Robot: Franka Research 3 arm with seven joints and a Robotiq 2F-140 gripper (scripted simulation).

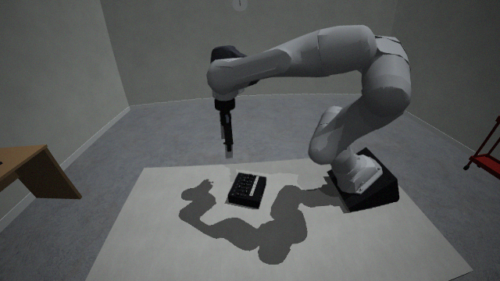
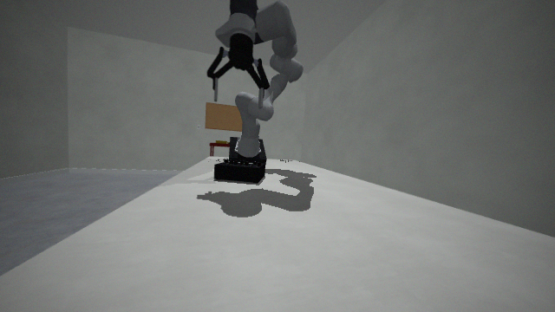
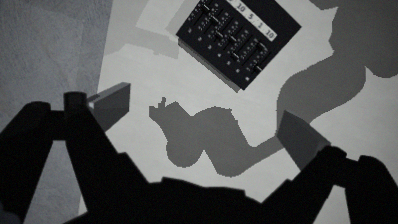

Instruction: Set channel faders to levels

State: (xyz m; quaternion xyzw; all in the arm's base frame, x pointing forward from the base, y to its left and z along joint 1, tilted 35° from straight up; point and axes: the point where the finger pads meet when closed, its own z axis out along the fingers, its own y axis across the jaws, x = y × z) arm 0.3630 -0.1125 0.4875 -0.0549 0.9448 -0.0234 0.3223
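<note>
Now: hand 210 mm above the channel 2 fader cap, 80 mm past it and 10 mm to the left of it. From my hand the other things lie so: channel 1 fader cap 210 mm below, 100 mm behind, 30 mm to the right; then master fader cap 210 mm below, 90 mm to the left, 30 mm behind.
</note>
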